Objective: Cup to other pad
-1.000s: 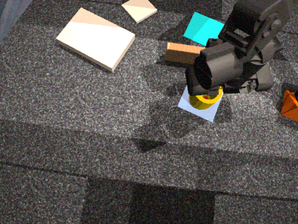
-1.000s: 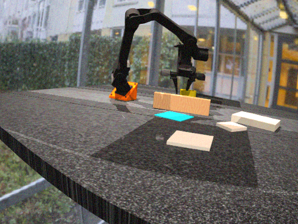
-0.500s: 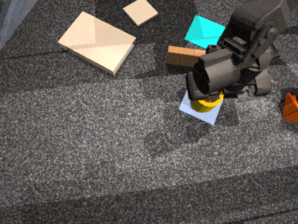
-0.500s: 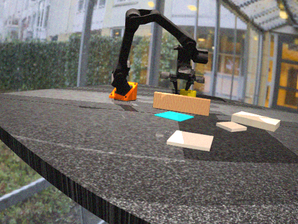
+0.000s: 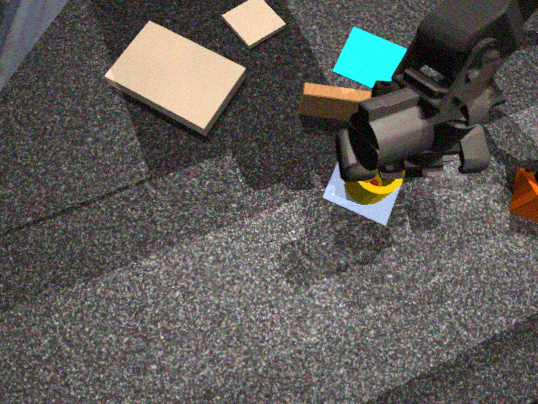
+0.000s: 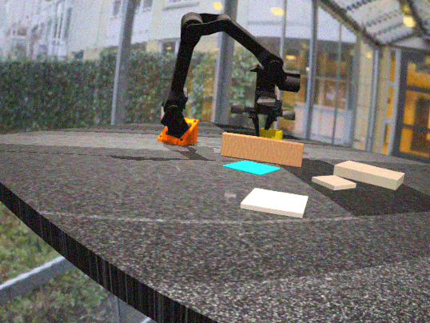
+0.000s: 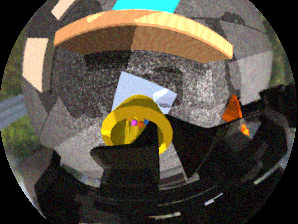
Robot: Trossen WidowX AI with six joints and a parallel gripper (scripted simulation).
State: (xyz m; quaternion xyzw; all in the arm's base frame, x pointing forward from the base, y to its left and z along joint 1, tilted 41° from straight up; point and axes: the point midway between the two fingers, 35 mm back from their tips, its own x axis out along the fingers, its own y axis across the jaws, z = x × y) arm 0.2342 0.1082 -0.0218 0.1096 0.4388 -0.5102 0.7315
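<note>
Now: the pale blue pad 20 mm ahead of my gripper tip, 10 mm to the left of it and 50 mm below it. From my gripper tip the other things lie so: long wooden bar: 60 mm ahead, 90 mm to the right, 20 mm below; then yellow cup: 20 mm ahead, 20 mm to the left; then small beige block: 300 mm ahead, 160 mm to the right, 30 mm below.
</note>
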